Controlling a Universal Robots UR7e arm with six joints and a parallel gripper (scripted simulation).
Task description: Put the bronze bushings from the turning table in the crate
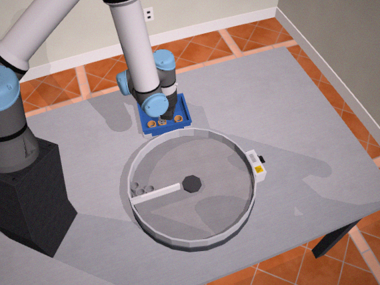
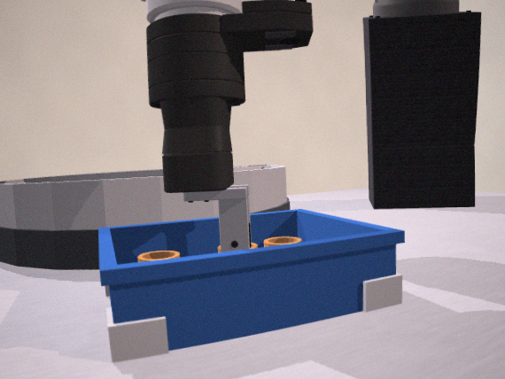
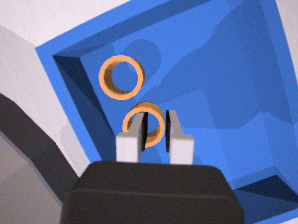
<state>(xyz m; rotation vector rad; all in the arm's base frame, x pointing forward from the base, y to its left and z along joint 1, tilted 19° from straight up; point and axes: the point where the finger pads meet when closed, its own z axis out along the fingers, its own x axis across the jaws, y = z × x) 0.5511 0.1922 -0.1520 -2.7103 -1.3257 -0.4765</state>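
My gripper is now 2 cm to the right of the blue crate, 2 cm short of it and 1 cm above it. Also, from my hand: turning table: 31 cm to the right, 3 cm behind, 2 cm above.
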